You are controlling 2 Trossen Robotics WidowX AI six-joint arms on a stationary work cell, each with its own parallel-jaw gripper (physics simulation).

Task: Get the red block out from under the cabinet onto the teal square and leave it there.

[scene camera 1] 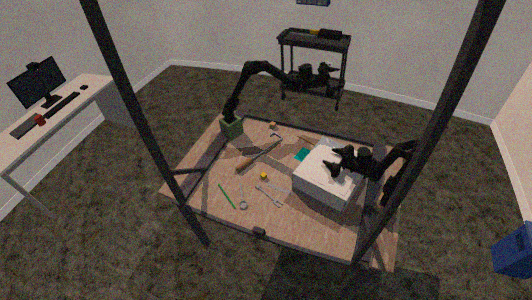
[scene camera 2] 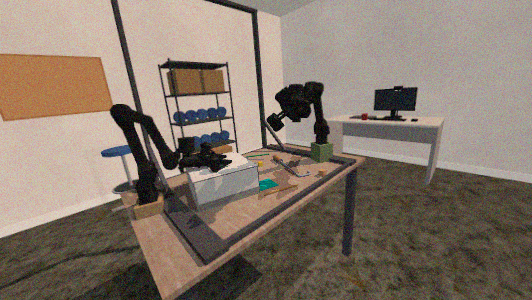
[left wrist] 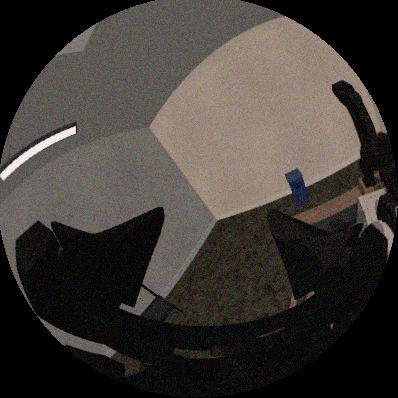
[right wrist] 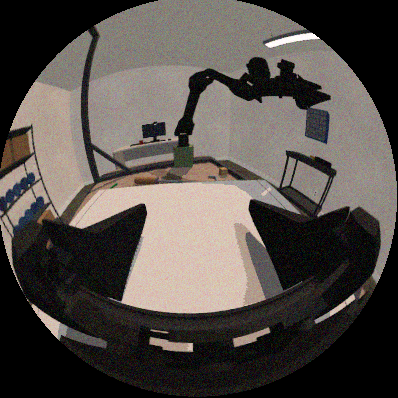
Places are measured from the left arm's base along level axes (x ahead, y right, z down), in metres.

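Pixels of known places: left gripper, fingertip midpoint: (scene camera 1: pixel 342 77) (scene camera 2: pixel 285 108) (left wrist: pixel 218 213) (right wrist: pixel 325 91); right gripper, fingertip midpoint: (scene camera 1: pixel 327 154) (scene camera 2: pixel 229 158) (right wrist: pixel 197 206); left arm's base, link origin: (scene camera 1: pixel 229 119) (scene camera 2: pixel 321 142) (right wrist: pixel 183 145); right arm's base, link origin: (scene camera 2: pixel 149 199).
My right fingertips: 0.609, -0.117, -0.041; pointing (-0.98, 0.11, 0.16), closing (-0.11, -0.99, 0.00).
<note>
Ahead of a thing's pixels: the offset from my right fingertips to its top centre, as dx, dy, dz. "spot": to the spot under its first point.
The white cabinet {+0.054, +0.015, +0.018} (scene camera 1: pixel 316 169) (scene camera 2: pixel 226 184) (right wrist: pixel 185 240) is a low box on the table. The teal square {spot: -0.176, -0.035, +0.153} (scene camera 1: pixel 302 154) (scene camera 2: pixel 268 184) lies flat on the table beside it. The red block does not show in any view; the space under the cabinet is hidden. My right gripper (scene camera 1: pixel 329 156) (scene camera 2: pixel 225 165) (right wrist: pixel 197 206) is open and empty, low over the cabinet's top, with the top showing between its fingers in the right wrist view. Whether it touches is unclear. My left gripper (scene camera 1: pixel 335 81) (scene camera 2: pixel 274 121) (left wrist: pixel 218 213) is open and empty, raised high beyond the table's back edge in scene camera 1.
A hammer-like tool with a wooden handle {spot: -0.334, +0.247, +0.130} (scene camera 1: pixel 245 165) (scene camera 2: pixel 276 158), a yellow block {-0.219, +0.224, +0.129} (scene camera 1: pixel 263 176) (scene camera 2: pixel 260 164), a green stick {-0.270, +0.434, +0.147} (scene camera 1: pixel 227 196), a wrench {-0.122, +0.287, +0.146} (scene camera 1: pixel 269 196) and an orange block {-0.464, -0.091, +0.124} (scene camera 1: pixel 272 125) (scene camera 2: pixel 322 172) lie on the table. Dark frame posts (scene camera 1: pixel 145 135) stand around it.
</note>
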